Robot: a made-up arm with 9 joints. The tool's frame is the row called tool. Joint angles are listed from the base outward.
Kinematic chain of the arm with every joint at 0, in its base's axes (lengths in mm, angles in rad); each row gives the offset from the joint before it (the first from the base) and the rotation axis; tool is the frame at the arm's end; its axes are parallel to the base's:
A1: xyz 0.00 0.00 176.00 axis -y
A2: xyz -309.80 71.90 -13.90 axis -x
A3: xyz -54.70 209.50 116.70 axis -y
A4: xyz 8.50 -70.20 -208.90 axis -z
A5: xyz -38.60 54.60 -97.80 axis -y
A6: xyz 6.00 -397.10 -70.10 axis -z
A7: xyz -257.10 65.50 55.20 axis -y
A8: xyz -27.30 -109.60 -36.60 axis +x
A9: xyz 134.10 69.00 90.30 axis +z
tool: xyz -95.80 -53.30 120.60
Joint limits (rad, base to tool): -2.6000..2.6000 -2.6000..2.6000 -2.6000..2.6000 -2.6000..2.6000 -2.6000..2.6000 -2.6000..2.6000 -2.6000..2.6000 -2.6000..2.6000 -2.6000..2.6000
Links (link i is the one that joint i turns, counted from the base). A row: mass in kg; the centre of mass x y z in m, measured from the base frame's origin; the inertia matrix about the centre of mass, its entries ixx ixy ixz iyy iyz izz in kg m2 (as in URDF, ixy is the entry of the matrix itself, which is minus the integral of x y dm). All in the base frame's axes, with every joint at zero. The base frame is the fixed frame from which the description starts. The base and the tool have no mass.
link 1: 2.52; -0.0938 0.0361 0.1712; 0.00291 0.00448 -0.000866 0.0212 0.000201 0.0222
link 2: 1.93; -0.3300 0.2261 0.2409; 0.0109 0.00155 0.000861 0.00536 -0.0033 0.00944
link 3: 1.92; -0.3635 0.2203 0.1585; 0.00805 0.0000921 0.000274 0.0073 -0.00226 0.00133
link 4: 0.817; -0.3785 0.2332 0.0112; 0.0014 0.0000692 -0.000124 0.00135 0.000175 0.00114
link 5: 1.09; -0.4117 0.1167 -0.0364; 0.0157 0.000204 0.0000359 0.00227 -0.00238 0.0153
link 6: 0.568; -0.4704 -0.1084 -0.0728; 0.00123 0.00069 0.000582 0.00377 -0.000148 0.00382
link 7: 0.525; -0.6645 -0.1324 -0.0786; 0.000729 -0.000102 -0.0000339 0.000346 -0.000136 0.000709
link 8: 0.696; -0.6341 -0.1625 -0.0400; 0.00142 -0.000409 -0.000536 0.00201 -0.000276 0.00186
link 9: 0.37; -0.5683 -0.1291 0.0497; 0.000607 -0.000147 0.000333 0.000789 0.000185 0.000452
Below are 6 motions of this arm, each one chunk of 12 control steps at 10 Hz.
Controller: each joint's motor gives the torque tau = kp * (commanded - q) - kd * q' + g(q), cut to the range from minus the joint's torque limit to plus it. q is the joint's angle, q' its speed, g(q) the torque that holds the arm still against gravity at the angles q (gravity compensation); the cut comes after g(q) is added. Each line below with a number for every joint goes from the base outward.
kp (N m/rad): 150 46 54 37 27 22 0.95 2 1
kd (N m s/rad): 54 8.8 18 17 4.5 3.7 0.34 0.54 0.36
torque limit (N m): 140 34 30 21 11 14 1.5 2.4 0.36
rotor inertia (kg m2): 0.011 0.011 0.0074 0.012 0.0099 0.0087 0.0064 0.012 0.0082
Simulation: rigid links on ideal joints. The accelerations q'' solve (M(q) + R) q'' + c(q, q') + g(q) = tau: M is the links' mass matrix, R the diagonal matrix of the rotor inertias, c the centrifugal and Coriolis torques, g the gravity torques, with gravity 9.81 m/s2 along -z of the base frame. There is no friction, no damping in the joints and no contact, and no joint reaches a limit. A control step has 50 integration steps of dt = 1/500 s. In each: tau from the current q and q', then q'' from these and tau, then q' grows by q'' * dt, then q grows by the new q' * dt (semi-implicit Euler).
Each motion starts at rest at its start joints. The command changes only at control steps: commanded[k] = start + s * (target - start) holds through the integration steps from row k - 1 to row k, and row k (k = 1, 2, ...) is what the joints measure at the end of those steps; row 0 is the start. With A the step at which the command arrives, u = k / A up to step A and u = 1 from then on. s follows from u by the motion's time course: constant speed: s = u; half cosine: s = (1 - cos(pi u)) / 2; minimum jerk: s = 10 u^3 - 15 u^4 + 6 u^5; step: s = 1 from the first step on.
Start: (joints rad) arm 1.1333 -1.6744 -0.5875 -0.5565 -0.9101 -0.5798 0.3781 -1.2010 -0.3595
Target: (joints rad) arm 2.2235 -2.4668 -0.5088 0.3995 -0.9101 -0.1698 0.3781 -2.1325 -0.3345
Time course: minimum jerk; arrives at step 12
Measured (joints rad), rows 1 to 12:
1: 1.1344 -1.6759 -0.5873 -0.5555 -0.9102 -0.5786 0.3786 -1.2019 -0.3594
2: 1.1421 -1.6860 -0.5862 -0.5491 -0.9108 -0.5711 0.3817 -1.2089 -0.3587
3: 1.1644 -1.7135 -0.5835 -0.5311 -0.9117 -0.5528 0.3883 -1.2303 -0.3572
4: 1.2080 -1.7642 -0.5790 -0.4968 -0.9124 -0.5217 0.3977 -1.2741 -0.3550
5: 1.2764 -1.8393 -0.5729 -0.4437 -0.9122 -0.4787 0.4082 -1.3444 -0.3527
6: 1.3687 -1.9348 -0.5654 -0.3722 -0.9107 -0.4269 0.4179 -1.4404 -0.3506
7: 1.4799 -2.0429 -0.5572 -0.2857 -0.9075 -0.3711 0.4249 -1.5564 -0.3493
8: 1.6017 -2.1532 -0.5490 -0.1902 -0.9035 -0.3170 0.4269 -1.6821 -0.3487
9: 1.7242 -2.2545 -0.5418 -0.0932 -0.9000 -0.2697 0.4219 -1.8047 -0.3488
10: 1.8377 -2.3369 -0.5367 -0.0021 -0.8986 -0.2333 0.4078 -1.9114 -0.3490
11: 1.9342 -2.3948 -0.5341 0.0770 -0.9003 -0.2093 0.3849 -1.9934 -0.3489
12: 2.0102 -2.4291 -0.5334 0.1414 -0.9042 -0.1959 0.3570 -2.0488 -0.3482

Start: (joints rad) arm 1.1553 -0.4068 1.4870 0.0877 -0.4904 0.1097 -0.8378 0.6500 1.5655
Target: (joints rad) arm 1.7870 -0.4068 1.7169 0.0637 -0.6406 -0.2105 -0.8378 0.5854 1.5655
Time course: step
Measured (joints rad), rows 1 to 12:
1: 1.2973 -0.4308 1.5373 0.0954 -0.5856 -0.0013 -0.8407 0.6159 1.5523
2: 1.4193 -0.4224 1.5824 0.0910 -0.6039 -0.1076 -0.8666 0.6179 1.5557
3: 1.5115 -0.4124 1.6189 0.0837 -0.6133 -0.1671 -0.8720 0.6220 1.5606
4: 1.5804 -0.4061 1.6464 0.0775 -0.6207 -0.1955 -0.8652 0.6187 1.5641
5: 1.6320 -0.4034 1.6663 0.0731 -0.6264 -0.2075 -0.8557 0.6120 1.5660
6: 1.6707 -0.4028 1.6805 0.0703 -0.6305 -0.2117 -0.8480 0.6051 1.5669
7: 1.6997 -0.4033 1.6906 0.0686 -0.6335 -0.2127 -0.8429 0.5994 1.5672
8: 1.7214 -0.4040 1.6979 0.0674 -0.6355 -0.2125 -0.8399 0.5951 1.5672
9: 1.7377 -0.4048 1.7031 0.0667 -0.6369 -0.2121 -0.8382 0.5921 1.5670
10: 1.7500 -0.4053 1.7069 0.0661 -0.6379 -0.2116 -0.8374 0.5900 1.5668
11: 1.7592 -0.4057 1.7096 0.0656 -0.6387 -0.2113 -0.8370 0.5886 1.5666
12: 1.7661 -0.4060 1.7116 0.0653 -0.6392 -0.2111 -0.8369 0.5876 1.5664

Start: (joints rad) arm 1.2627 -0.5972 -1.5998 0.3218 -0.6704 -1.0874 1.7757 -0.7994 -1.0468
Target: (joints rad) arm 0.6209 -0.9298 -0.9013 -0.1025 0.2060 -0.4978 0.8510 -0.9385 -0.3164
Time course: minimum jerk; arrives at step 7
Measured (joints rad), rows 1 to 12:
1: 1.2596 -0.6001 -1.5955 0.3198 -0.6615 -1.0811 1.7722 -0.7997 -1.0435
2: 1.2405 -0.6177 -1.5698 0.3075 -0.6097 -1.0450 1.7498 -0.8025 -1.0231
3: 1.1933 -0.6597 -1.5111 0.2783 -0.4944 -0.9657 1.6912 -0.8103 -0.9707
4: 1.1165 -0.7243 -1.4220 0.2321 -0.3271 -0.8545 1.5930 -0.8200 -0.8822
5: 1.0221 -0.7961 -1.3169 0.1765 -0.1440 -0.7392 1.4649 -0.8270 -0.7683
6: 0.9290 -0.8564 -1.2142 0.1221 0.0117 -0.6442 1.3237 -0.8405 -0.6553
7: 0.8518 -0.8951 -1.1293 0.0769 0.1118 -0.5791 1.1921 -0.8719 -0.5683
8: 0.7923 -0.9158 -1.0658 0.0413 0.1646 -0.5384 1.0873 -0.9082 -0.5074
9: 0.7475 -0.9256 -1.0202 0.0134 0.1896 -0.5149 1.0122 -0.9345 -0.4630
10: 0.7139 -0.9298 -0.9878 -0.0087 0.2006 -0.5025 0.9614 -0.9484 -0.4290
11: 0.6890 -0.9312 -0.9646 -0.0263 0.2049 -0.4967 0.9276 -0.9533 -0.4025
12: 0.6707 -0.9315 -0.9479 -0.0406 0.2063 -0.4946 0.9051 -0.9535 -0.3818

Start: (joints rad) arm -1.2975 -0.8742 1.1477 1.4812 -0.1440 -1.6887 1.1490 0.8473 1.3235
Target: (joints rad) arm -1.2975 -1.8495 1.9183 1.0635 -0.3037 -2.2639 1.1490 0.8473 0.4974
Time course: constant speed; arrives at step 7
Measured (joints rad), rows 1 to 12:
1: -1.2975 -0.9139 1.1604 1.4647 -0.1496 -1.7265 1.1596 0.8352 1.3048
2: -1.2977 -0.9937 1.1987 1.4387 -0.1629 -1.7861 1.1692 0.8301 1.2614
3: -1.2981 -1.1036 1.2600 1.4087 -0.1824 -1.8536 1.1745 0.8293 1.1966
4: -1.2988 -1.2336 1.3383 1.3770 -0.2059 -1.9232 1.1767 0.8277 1.1157
5: -1.2997 -1.3751 1.4280 1.3444 -0.2317 -1.9936 1.1768 0.8234 1.0230
6: -1.3004 -1.5211 1.5252 1.3101 -0.2584 -2.0657 1.1750 0.8178 0.9220
7: -1.3005 -1.6670 1.6273 1.2732 -0.2856 -2.1408 1.1711 0.8131 0.8153
8: -1.2981 -1.7653 1.7180 1.2438 -0.3077 -2.1909 1.1617 0.8232 0.7269
9: -1.2961 -1.8148 1.7831 1.2144 -0.3165 -2.2244 1.1552 0.8361 0.6622
10: -1.2953 -1.8348 1.8271 1.1853 -0.3164 -2.2469 1.1517 0.8477 0.6169
11: -1.2954 -1.8415 1.8567 1.1594 -0.3133 -2.2608 1.1498 0.8565 0.5853
12: -1.2959 -1.8435 1.8768 1.1380 -0.3101 -2.2680 1.1484 0.8616 0.5627

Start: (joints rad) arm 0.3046 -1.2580 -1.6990 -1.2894 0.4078 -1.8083 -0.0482 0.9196 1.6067
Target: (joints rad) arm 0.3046 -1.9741 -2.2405 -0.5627 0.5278 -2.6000 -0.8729 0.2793 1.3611
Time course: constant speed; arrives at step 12
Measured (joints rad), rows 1 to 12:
1: 0.3055 -1.2746 -1.7058 -1.2754 0.4135 -1.8338 -0.0572 0.9039 1.6002
2: 0.3064 -1.3102 -1.7226 -1.2523 0.4216 -1.8784 -0.0794 0.8729 1.5909
3: 0.3065 -1.3589 -1.7479 -1.2234 0.4304 -1.9349 -0.1151 0.8362 1.5791
4: 0.3055 -1.4150 -1.7797 -1.1899 0.4391 -1.9981 -0.1624 0.7974 1.5652
5: 0.3041 -1.4744 -1.8161 -1.1523 0.4478 -2.0643 -0.2181 0.7568 1.5496
6: 0.3025 -1.5348 -1.8555 -1.1108 0.4566 -2.1312 -0.2792 0.7138 1.5327
7: 0.3011 -1.5950 -1.8971 -1.0657 0.4655 -2.1980 -0.3436 0.6679 1.5151
8: 0.3001 -1.6546 -1.9399 -1.0173 0.4746 -2.2642 -0.4097 0.6193 1.4970
9: 0.2995 -1.7137 -1.9837 -0.9662 0.4839 -2.3299 -0.4767 0.5685 1.4785
10: 0.2992 -1.7725 -2.0280 -0.9130 0.4934 -2.3954 -0.5443 0.5161 1.4597
11: 0.2992 -1.8313 -2.0727 -0.8580 0.5030 -2.4608 -0.6122 0.4627 1.4408
12: 0.2993 -1.8901 -2.1176 -0.8016 0.5127 -2.5263 -0.6804 0.4088 1.4216

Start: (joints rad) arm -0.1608 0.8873 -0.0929 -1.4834 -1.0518 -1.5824 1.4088 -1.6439 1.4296
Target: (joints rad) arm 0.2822 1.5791 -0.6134 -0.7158 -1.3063 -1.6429 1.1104 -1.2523 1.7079
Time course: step
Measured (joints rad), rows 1 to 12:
1: -0.0656 1.0791 -0.1880 -1.4993 -1.1669 -1.5999 1.5041 -1.5398 1.5147
2: 0.0242 1.2706 -0.2986 -1.3999 -1.2336 -1.6624 1.5689 -1.4125 1.5867
3: 0.0898 1.4162 -0.3921 -1.2631 -1.2690 -1.6866 1.5214 -1.2930 1.6072
4: 0.1374 1.5117 -0.4604 -1.1392 -1.2880 -1.6830 1.4228 -1.2261 1.6138
5: 0.1727 1.5649 -0.5075 -1.0385 -1.2976 -1.6685 1.3202 -1.2102 1.6233
6: 0.1995 1.5896 -0.5402 -0.9613 -1.3021 -1.6553 1.2338 -1.2206 1.6370
7: 0.2200 1.5973 -0.5633 -0.9032 -1.3043 -1.6474 1.1708 -1.2371 1.6518
8: 0.2358 1.5967 -0.5798 -0.8598 -1.3052 -1.6441 1.1302 -1.2503 1.6650
9: 0.2478 1.5930 -0.5914 -0.8272 -1.3057 -1.6433 1.1071 -1.2582 1.6756
10: 0.2569 1.5889 -0.5994 -0.8025 -1.3059 -1.6434 1.0958 -1.2618 1.6838
11: 0.2636 1.5857 -0.6047 -0.7835 -1.3060 -1.6436 1.0917 -1.2625 1.6900
12: 0.2686 1.5834 -0.6082 -0.7689 -1.3061 -1.6436 1.0913 -1.2618 1.6946

